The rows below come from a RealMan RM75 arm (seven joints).
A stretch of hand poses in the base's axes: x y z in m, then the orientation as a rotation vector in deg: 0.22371 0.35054 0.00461 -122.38 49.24 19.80; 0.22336 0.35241 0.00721 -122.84 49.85 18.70; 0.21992 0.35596 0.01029 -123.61 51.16 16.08; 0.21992 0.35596 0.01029 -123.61 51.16 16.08; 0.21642 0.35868 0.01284 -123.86 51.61 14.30; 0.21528 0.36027 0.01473 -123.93 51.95 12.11; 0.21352 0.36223 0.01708 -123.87 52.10 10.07; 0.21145 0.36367 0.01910 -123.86 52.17 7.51; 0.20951 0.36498 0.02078 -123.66 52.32 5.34; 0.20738 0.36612 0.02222 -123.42 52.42 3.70; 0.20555 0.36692 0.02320 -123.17 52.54 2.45; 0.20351 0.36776 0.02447 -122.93 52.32 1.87; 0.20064 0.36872 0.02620 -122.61 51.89 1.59; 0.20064 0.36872 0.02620 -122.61 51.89 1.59; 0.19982 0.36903 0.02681 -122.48 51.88 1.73
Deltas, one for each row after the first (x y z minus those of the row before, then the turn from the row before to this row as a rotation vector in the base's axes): -0.00035 0.00187 0.00260 -0.81 -0.46 -0.57; -0.00344 0.00355 0.00308 -1.62 -1.19 -1.38; 0.00000 0.00000 0.00000 0.00 0.00 0.00; -0.00350 0.00272 0.00255 -0.73 -1.01 -0.75; -0.00114 0.00159 0.00189 -0.64 -1.36 -0.87; -0.00176 0.00196 0.00235 -0.46 -1.35 -0.74; -0.00207 0.00144 0.00202 -0.62 -1.72 -0.83; -0.00194 0.00131 0.00168 -0.41 -1.46 -0.82; -0.00213 0.00114 0.00144 -0.24 -1.12 -0.64; -0.00183 0.00080 0.00098 -0.14 -0.85 -0.54; -0.00204 0.00084 0.00127 0.11 -0.54 -0.10; -0.00287 0.00096 0.00173 0.32 -0.44 0.10; 0.00000 0.00000 0.00000 0.00 0.00 0.00; -0.00082 0.00031 0.00061 0.16 0.06 0.01
